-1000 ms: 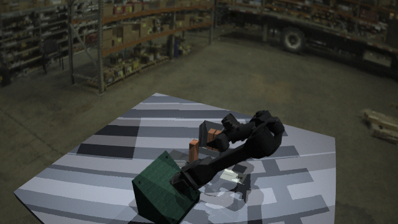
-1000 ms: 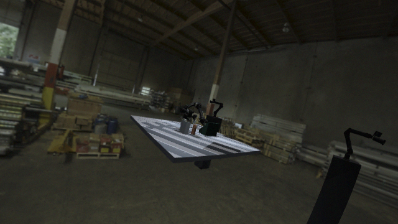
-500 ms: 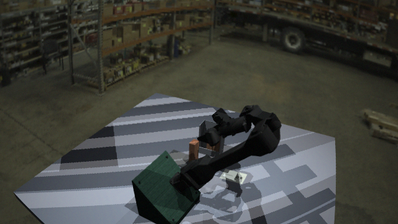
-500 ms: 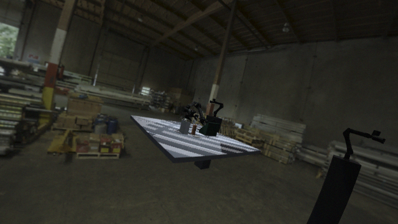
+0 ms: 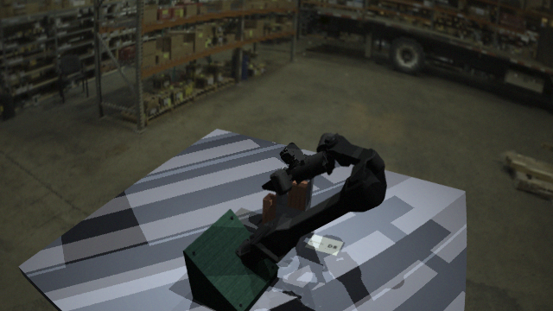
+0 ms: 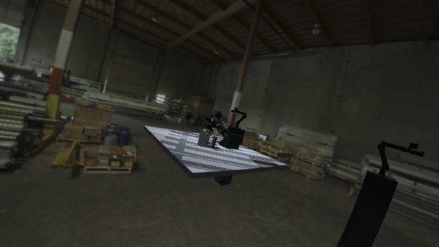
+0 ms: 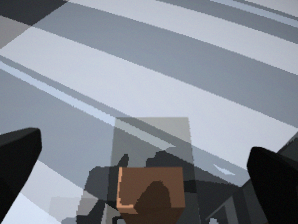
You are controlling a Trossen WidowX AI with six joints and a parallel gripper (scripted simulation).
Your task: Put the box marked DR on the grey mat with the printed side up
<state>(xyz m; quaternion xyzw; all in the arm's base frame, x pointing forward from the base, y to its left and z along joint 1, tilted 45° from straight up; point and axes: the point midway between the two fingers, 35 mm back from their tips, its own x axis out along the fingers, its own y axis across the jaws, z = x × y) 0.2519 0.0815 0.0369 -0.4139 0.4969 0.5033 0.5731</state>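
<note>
The grey mat lies 17 cm below my gripper tip, 6 cm to the left of it and 1 cm ahead of it. From my gripper tip the other things lie so: white card: 19 cm to the right, 17 cm below.
</note>
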